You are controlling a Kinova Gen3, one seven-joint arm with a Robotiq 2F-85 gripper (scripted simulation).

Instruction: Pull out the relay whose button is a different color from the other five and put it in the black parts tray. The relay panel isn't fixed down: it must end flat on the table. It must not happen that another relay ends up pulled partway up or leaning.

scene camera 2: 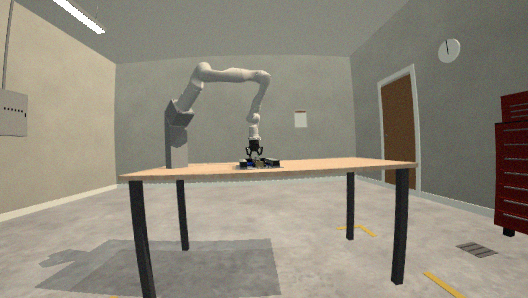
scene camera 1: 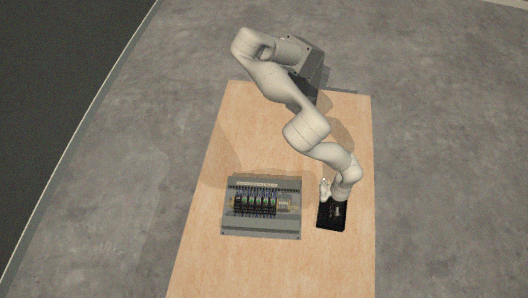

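Observation:
Visible: a grey relay panel point(scene camera 1: 285, 190).

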